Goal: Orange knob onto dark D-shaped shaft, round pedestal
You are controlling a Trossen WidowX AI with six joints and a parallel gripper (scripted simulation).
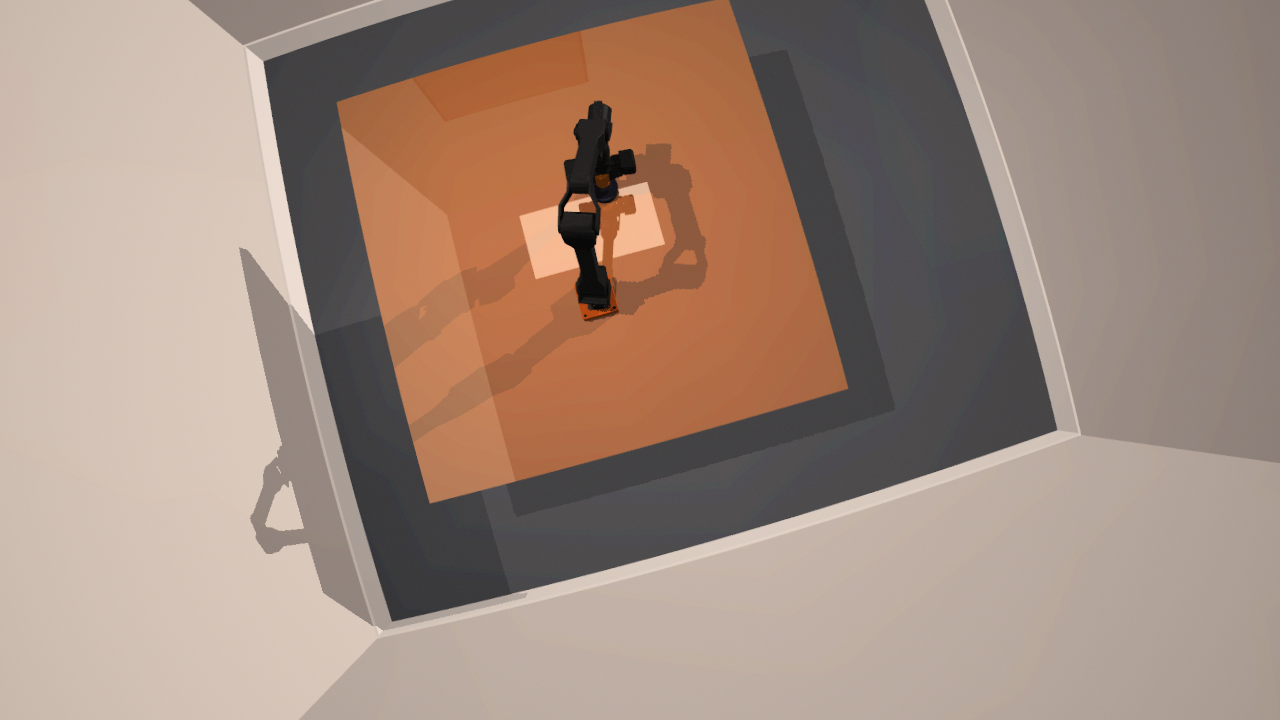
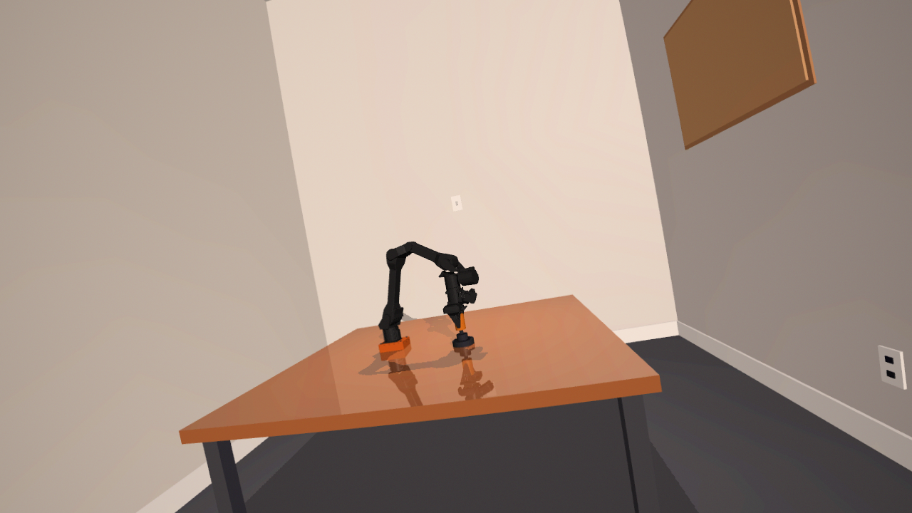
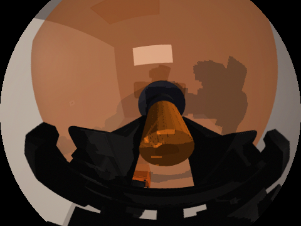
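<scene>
Right now my gripper tip is 2 cm below the orange knob. The rest, counted from my gripper tip: dark round pedestal 4 cm below.
</scene>
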